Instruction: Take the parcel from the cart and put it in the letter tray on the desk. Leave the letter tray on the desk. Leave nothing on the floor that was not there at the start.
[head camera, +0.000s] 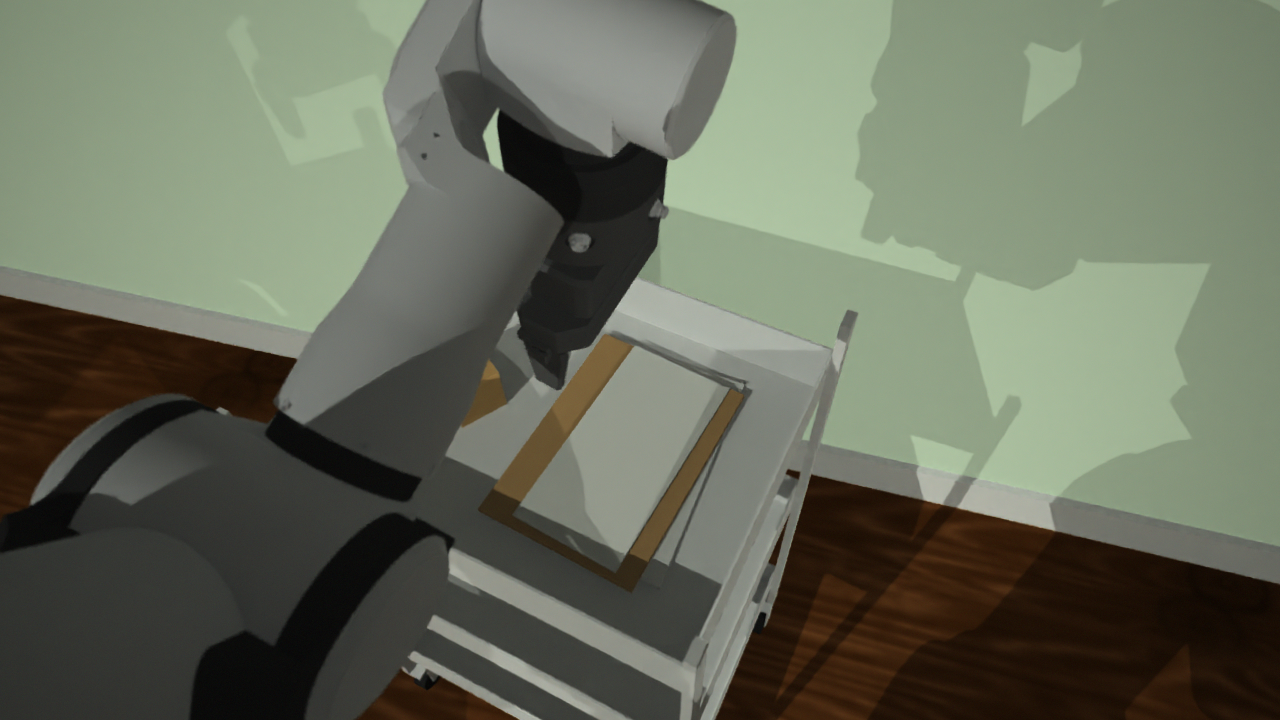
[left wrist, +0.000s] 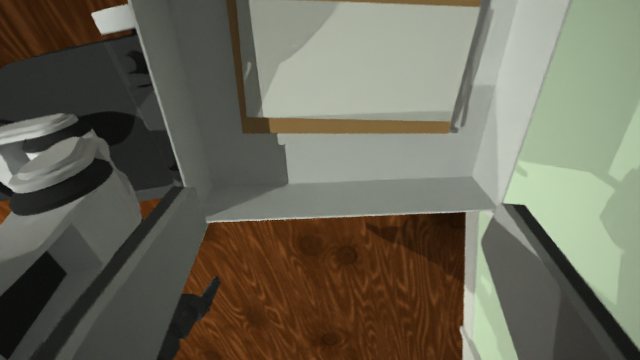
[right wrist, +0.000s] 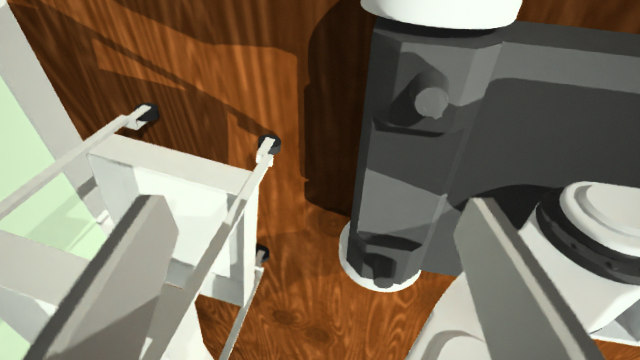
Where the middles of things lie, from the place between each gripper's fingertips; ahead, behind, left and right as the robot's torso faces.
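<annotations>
With the flat brown item (head camera: 609, 353), my right hand is 440 mm to the right of it, 390 mm short of it and 160 mm below it. The brown cardboard parcel (head camera: 490, 396) is 600 mm to the left of my right hand, 400 mm ahead of it and 180 mm above it.
The flat brown item is 30 mm ahead of my left hand and 240 mm below it. As for the brown cardboard parcel, it is 50 mm ahead of my left hand, 160 mm to the left of it and 220 mm below it.
</annotations>
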